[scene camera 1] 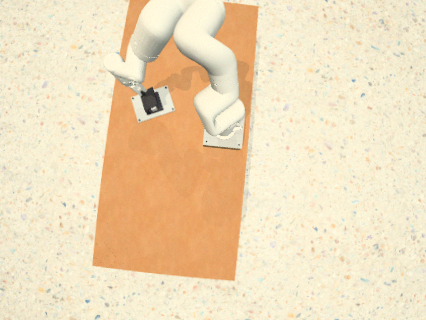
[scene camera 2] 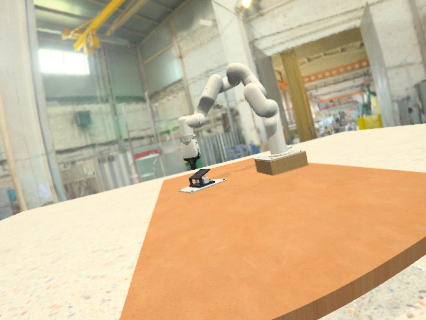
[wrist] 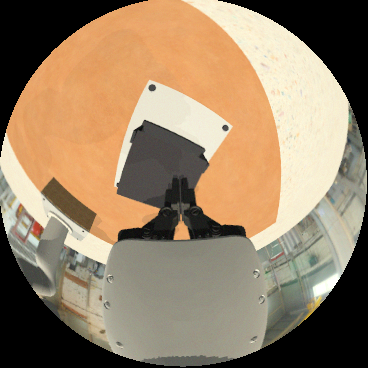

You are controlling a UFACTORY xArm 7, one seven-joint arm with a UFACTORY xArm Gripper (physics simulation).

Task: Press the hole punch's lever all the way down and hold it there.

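Pixels of known places: gripper, fingertip midpoint: [scene camera 1: 142,94] [scene camera 2: 194,169] [wrist: 179,187]; arm's base, origin of the base link: [scene camera 2: 279,154] [wrist: 60,221].
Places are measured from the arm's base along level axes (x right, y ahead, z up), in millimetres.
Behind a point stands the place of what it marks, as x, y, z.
Observation:
The black hole punch [scene camera 1: 154,108] @[166, 382, -2] [scene camera 2: 196,183] @[230, 441, -61] sits on its pale base plate [scene camera 1: 168,102] @[214, 317, -75] [scene camera 2: 188,190] @[171, 511, -75] [wrist: 175,107] @[174, 500, -75]. Its wide, flat lever [scene camera 2: 201,173] @[189, 410, -6] [wrist: 152,162] @[195, 425, -11] is tilted up, with a visible gap beneath it in scene camera 2. My gripper [scene camera 1: 143,91] @[232, 435, 21] [scene camera 2: 194,168] @[232, 435, 21] [wrist: 179,187] @[232, 435, 21] is shut and empty, pointing down at the raised end of the lever. In the wrist view the fingertips overlap the lever's near part, right of its middle. Whether they touch it cannot be told.
The orange table top [scene camera 1: 170,215] @[-476, 365, -84] [scene camera 2: 280,225] @[-566, 478, -83] [wrist: 85,90] @[-8, 438, -83] lies under the punch. The arm's base block [scene camera 1: 222,142] @[-78, 16, 0] [scene camera 2: 282,164] @[-93, 64, -39] [wrist: 69,204] @[36, 106, -45] stands to the right of the punch in both scene views. The arm arches between the base and the punch.

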